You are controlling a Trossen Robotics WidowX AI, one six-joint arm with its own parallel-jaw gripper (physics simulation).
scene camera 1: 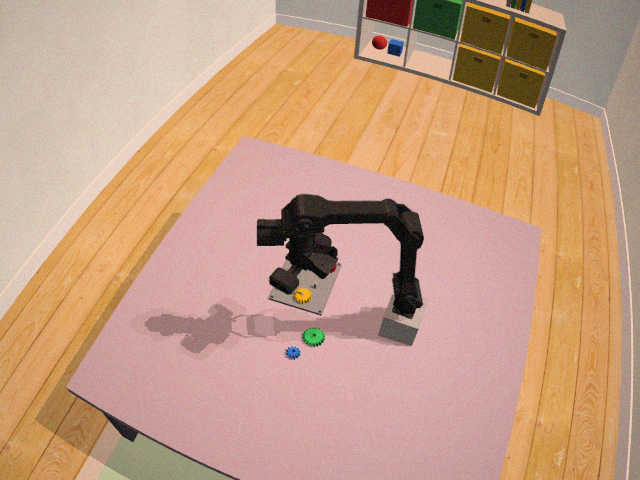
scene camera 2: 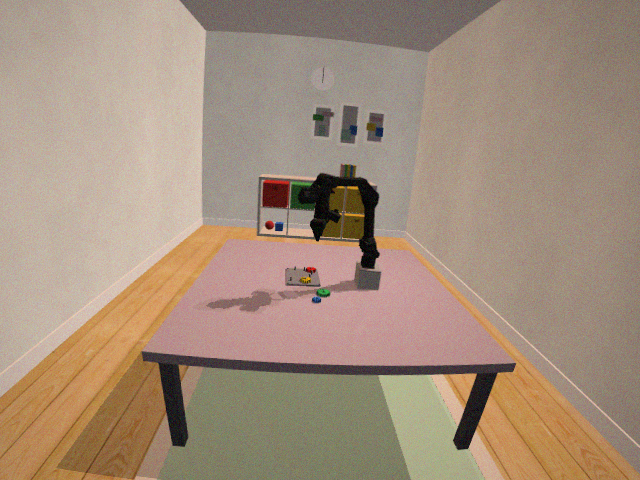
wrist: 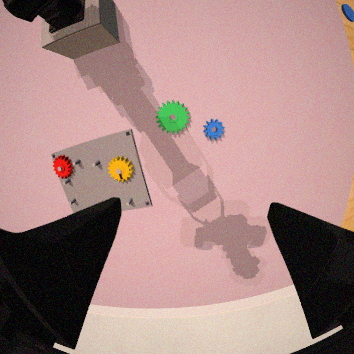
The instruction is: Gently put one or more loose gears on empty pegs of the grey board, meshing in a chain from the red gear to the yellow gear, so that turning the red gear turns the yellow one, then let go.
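Pixels of known places: gripper, between the fingertips: (scene camera 1: 300,281) (scene camera 2: 319,238) (wrist: 198,208); arm's base, origin of its link: (scene camera 1: 405,306) (scene camera 2: 367,265) (wrist: 66,11).
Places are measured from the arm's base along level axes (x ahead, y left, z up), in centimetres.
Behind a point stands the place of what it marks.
Note:
The grey board (scene camera 1: 324,295) {x 25.1, y -0.8, z -9.8 cm} (scene camera 2: 297,277) {x 35.1, y -1.5, z -9.8 cm} (wrist: 102,189) {x 35.2, y -3.0, z -9.8 cm} lies on the table. The red gear (scene camera 1: 333,268) {x 26.3, y -10.9, z -8.5 cm} (scene camera 2: 310,269) {x 28.7, y -10.0, z -8.2 cm} (wrist: 65,163) {x 27.7, y -10.0, z -8.3 cm} and the yellow gear (scene camera 1: 303,298) {x 30.0, y 4.0, z -8.2 cm} (scene camera 2: 305,280) {x 30.9, y 4.6, z -8.5 cm} (wrist: 126,165) {x 30.1, y 4.4, z -8.3 cm} sit on it, apart, with several bare pegs around them. The loose green gear (scene camera 1: 307,338) {x 23.3, y 16.2, z -9.0 cm} (scene camera 2: 319,293) {x 23.9, y 16.6, z -9.2 cm} (wrist: 181,112) {x 21.5, y 16.2, z -9.1 cm} lies flat on the table beside the board. The smaller loose blue gear (scene camera 1: 288,354) {x 26.2, y 23.2, z -9.8 cm} (scene camera 2: 316,299) {x 25.4, y 23.2, z -9.0 cm} (wrist: 208,131) {x 25.5, y 20.9, z -9.0 cm} lies near it, apart. My gripper (scene camera 1: 305,276) {x 26.3, y 16.2, z 17.0 cm} (scene camera 2: 326,227) (wrist: 198,208) {x 26.3, y 16.2, z 17.0 cm} is open and empty, high above the table. In scene camera 1 it hides part of the board.
The arm's grey base block (scene camera 1: 398,331) {x -0.7, y 5.7, z -4.9 cm} (scene camera 2: 367,277) {x 0.5, y 5.7, z -4.1 cm} (wrist: 82,42) {x 5.0, y 0.5, z -4.9 cm} stands on the pink table (scene camera 1: 387,403) {x -6.0, y 26.8, z -10.5 cm} (scene camera 2: 330,330) {x 19.9, y 45.3, z -10.6 cm} (wrist: 250,75) {x 14.8, y 31.0, z -10.6 cm}, right of the board in the scene views. The arm's shadow crosses the table. A shelf unit (scene camera 1: 552,77) stands by the far wall.

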